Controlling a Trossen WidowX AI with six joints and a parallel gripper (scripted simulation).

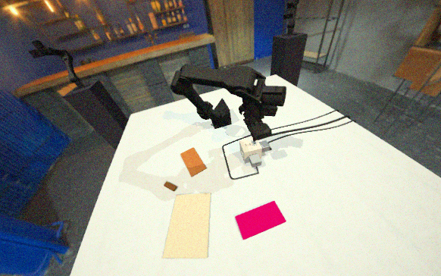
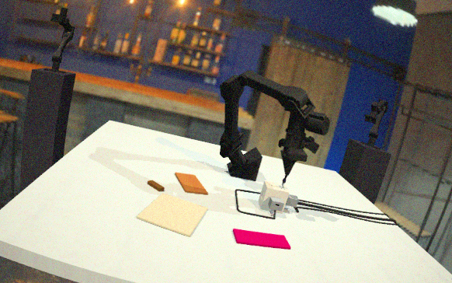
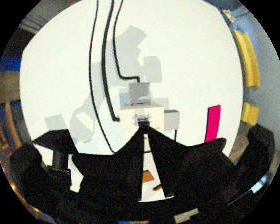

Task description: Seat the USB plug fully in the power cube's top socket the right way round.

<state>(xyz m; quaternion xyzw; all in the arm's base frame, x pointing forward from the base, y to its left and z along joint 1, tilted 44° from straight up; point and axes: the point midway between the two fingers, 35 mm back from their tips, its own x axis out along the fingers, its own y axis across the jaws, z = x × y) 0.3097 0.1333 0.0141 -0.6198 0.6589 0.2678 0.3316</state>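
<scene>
Right now my gripper tip is 2 cm above the USB plug. Also, from my gripper tip: brown block: 2 cm ahead, 40 cm to the right, 11 cm below; then magenta card: 26 cm ahead, 11 cm to the right, 12 cm below; then orange card: 8 cm behind, 29 cm to the right, 12 cm below.
</scene>
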